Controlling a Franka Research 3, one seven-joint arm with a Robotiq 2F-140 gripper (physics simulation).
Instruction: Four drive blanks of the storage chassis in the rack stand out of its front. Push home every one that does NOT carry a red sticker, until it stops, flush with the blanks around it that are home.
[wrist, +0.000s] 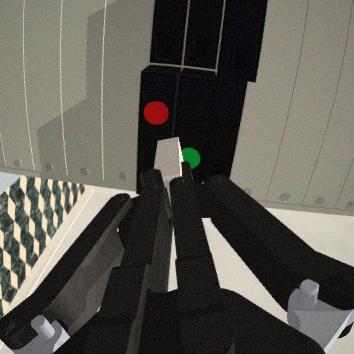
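My gripper (171, 154) is shut and empty, its pale fingertip in front of the seam between two black blanks in the lower row. A blank with a red sticker (156, 113) is at the left; a slanted strip at its top edge suggests that it stands out. The blank with a green sticker (190, 158) is right beside it, and the fingertip covers the sticker's left edge. Whether the tip touches a blank, and how far the green one stands out, I cannot tell. A plain dark blank (227, 125) is further right. The lower ends are partly hidden by the fingers.
More black blanks (167, 32) (202, 35) fill the row above, divided by thin light lines; the dark one (243, 40) at the right reaches lower than they do. Grey panels (295, 100) with rivets flank the column. A patterned green and cream surface (30, 220) shows at lower left.
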